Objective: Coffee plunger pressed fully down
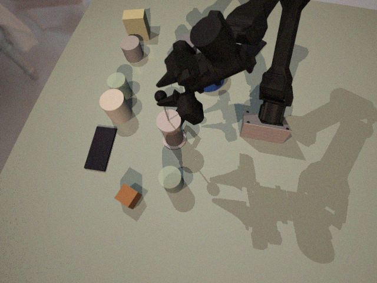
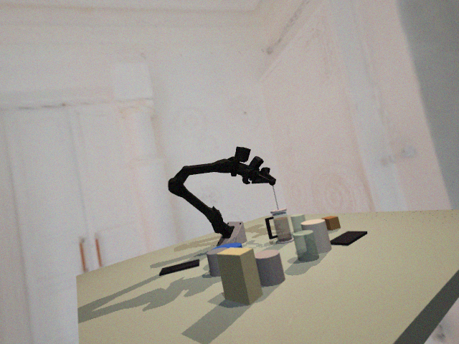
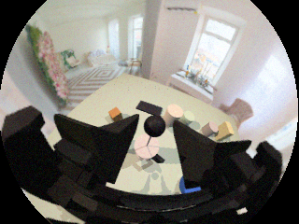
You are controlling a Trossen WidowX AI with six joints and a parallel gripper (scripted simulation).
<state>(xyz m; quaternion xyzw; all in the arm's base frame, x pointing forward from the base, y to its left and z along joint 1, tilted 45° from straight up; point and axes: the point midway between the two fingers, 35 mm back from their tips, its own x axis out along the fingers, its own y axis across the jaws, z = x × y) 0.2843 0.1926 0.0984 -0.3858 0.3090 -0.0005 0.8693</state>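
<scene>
Now: gripper tip 13 cm above the coffee press, 1 cm to the left of it and 1 cm past it. Also, from my gripper tip: blue disc 25 cm to the right, 24 cm below, 9 cm behind; yellow block 43 cm to the right, 22 cm ahead, 20 cm below; orange cube 23 cm below, 21 cm to the left, 9 cm ahead.
</scene>
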